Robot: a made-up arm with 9 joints.
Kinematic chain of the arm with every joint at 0, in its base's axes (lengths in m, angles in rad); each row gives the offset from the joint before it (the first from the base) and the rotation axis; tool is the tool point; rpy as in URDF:
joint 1: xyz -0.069 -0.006 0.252 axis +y
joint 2: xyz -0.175 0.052 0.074 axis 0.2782 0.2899 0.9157
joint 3: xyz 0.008 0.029 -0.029 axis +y
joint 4: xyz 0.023 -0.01 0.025 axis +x
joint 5: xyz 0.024 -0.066 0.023 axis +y
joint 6: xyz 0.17 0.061 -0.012 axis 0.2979 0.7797 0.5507
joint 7: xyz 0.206 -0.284 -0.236 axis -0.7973 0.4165 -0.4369
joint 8: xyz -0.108 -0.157 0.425 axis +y
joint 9: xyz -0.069 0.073 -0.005 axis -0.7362 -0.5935 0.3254
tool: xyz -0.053 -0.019 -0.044 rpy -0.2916 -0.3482 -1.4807
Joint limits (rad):
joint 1: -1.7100..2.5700
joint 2: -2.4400..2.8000
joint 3: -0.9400..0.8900
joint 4: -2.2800..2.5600
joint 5: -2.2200..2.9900
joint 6: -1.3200..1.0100
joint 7: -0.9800..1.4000
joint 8: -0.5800..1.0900
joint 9: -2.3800..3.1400
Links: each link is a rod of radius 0.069 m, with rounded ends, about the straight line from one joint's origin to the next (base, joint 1, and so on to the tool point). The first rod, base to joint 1, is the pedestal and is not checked.
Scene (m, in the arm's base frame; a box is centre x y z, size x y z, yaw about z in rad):
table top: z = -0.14
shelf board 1: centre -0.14 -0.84 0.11 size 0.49 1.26 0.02 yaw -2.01
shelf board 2: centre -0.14 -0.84 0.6 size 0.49 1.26 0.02 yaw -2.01
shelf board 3: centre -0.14 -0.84 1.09 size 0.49 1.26 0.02 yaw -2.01
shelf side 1: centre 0.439 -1.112 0.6 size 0.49 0.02 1 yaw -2.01
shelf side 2: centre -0.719 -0.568 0.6 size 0.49 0.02 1 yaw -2.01
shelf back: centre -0.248 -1.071 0.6 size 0.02 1.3 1 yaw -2.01
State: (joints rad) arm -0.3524 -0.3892 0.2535 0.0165 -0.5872 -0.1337 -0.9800 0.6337 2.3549
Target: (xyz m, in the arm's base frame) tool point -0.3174 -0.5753 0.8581
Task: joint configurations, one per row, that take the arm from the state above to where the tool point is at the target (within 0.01 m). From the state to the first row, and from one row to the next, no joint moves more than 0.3 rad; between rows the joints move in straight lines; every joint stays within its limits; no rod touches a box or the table.
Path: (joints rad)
1: -0.3822 -0.1790 0.2976 0.1180 -0.5383 -0.2485 -0.7312 0.5724 2.3306
2: -0.4119 0.0312 0.3417 0.2195 -0.4894 -0.3633 -0.4825 0.5111 2.3064
3: -0.4417 0.2413 0.3857 0.3209 -0.4404 -0.4781 -0.2337 0.4498 2.2821
4: -0.4715 0.4515 0.4298 0.4224 -0.3915 -0.5929 0.0151 0.3885 2.2578
5: -0.3620 0.2555 0.3927 0.1746 -0.4676 -0.4643 -0.0767 0.4565 2.2905
6: -0.2525 0.0595 0.3556 -0.0731 -0.5437 -0.3358 -0.1684 0.5246 2.3232
7: -0.1430 -0.1364 0.3184 -0.3209 -0.6199 -0.2073 -0.2602 0.5926 2.3559
8: -0.0335 -0.3324 0.2813 -0.5687 -0.6960 -0.0788 -0.3519 0.6607 2.3886
9: -0.0285 -0.4110 0.2084 -0.5196 -0.7156 -0.0308 -0.5613 0.6741 2.3849
10: -0.0236 -0.4896 0.1355 -0.4706 -0.7352 0.0172 -0.7706 0.6876 2.3812
11: -0.0187 -0.5682 0.0627 -0.4215 -0.7549 0.0653 -0.9800 0.7010 2.3775

